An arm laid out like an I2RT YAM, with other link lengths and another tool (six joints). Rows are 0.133 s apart.
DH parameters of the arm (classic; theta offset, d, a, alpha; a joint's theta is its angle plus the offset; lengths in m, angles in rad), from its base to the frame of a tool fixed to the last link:
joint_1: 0 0.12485 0.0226 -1.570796
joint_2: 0 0 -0.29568 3.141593
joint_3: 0.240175 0 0.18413 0
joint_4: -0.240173 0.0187 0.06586 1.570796
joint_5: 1.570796 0.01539 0 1.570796
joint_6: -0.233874 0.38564 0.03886 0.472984
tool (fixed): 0 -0.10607 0 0
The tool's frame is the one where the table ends.
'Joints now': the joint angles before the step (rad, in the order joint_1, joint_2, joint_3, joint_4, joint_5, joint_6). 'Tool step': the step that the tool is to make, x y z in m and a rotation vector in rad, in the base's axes. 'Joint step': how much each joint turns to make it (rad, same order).
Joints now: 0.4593, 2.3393, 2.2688, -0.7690, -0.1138, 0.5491
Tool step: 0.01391, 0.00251, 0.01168, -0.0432, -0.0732, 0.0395
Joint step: 0.0177, 0.0005, 0.0198, 0.0203, 0.0374, -0.0651
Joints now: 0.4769, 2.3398, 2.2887, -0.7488, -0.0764, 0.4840
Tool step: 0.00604, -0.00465, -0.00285, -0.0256, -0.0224, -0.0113
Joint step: 0.0071, -0.0005, -0.0271, 0.0341, 0.0365, -0.0100
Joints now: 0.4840, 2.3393, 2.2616, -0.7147, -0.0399, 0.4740
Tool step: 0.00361, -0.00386, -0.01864, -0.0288, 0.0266, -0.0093
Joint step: -0.0007, 0.0648, 0.0762, -0.0485, 0.0154, -0.0028
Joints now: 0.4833, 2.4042, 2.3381, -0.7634, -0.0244, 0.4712
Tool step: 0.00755, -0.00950, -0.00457, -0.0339, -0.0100, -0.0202
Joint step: 0.0000, 0.0269, 0.0368, -0.0169, 0.0392, -0.0084
